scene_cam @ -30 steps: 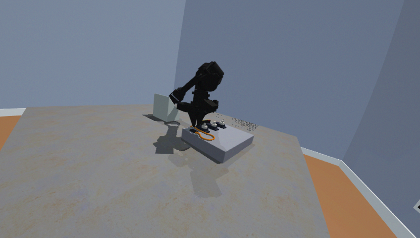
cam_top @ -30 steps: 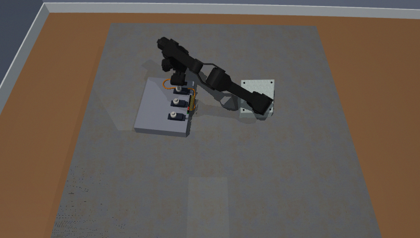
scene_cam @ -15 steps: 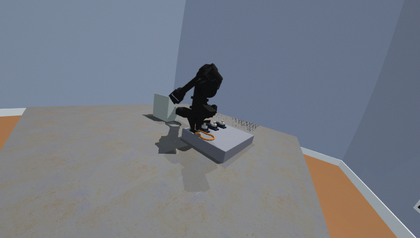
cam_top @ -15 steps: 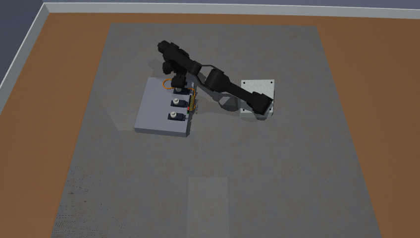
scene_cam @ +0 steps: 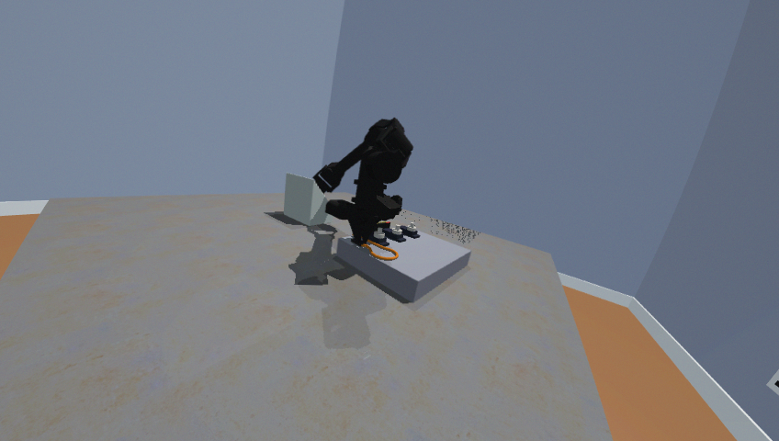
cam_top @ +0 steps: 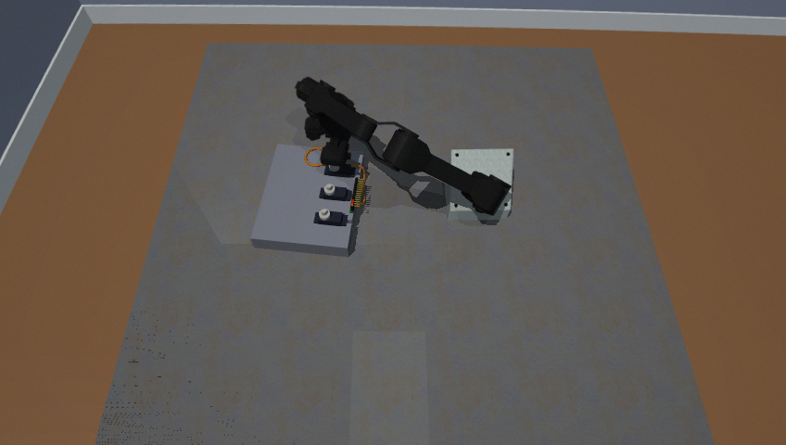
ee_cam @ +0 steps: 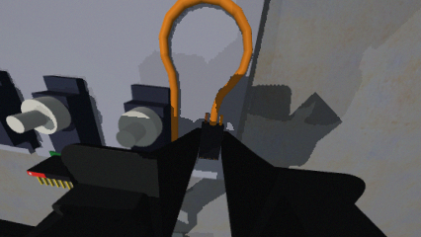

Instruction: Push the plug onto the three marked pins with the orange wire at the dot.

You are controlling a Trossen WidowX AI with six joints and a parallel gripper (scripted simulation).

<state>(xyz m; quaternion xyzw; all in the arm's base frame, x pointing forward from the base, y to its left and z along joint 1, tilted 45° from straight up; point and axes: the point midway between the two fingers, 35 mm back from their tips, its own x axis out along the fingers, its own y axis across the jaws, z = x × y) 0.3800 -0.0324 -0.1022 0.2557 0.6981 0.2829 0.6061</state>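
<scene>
My gripper tip is 50 mm past the red band, 160 mm to the right of it and 20 mm below it. The rest, counted from my gripper tip: grey printed holder 100 mm ahead, 130 mm to the left, 30 mm below; green strip 50 mm behind, 130 mm to the left, 10 mm below.
</scene>
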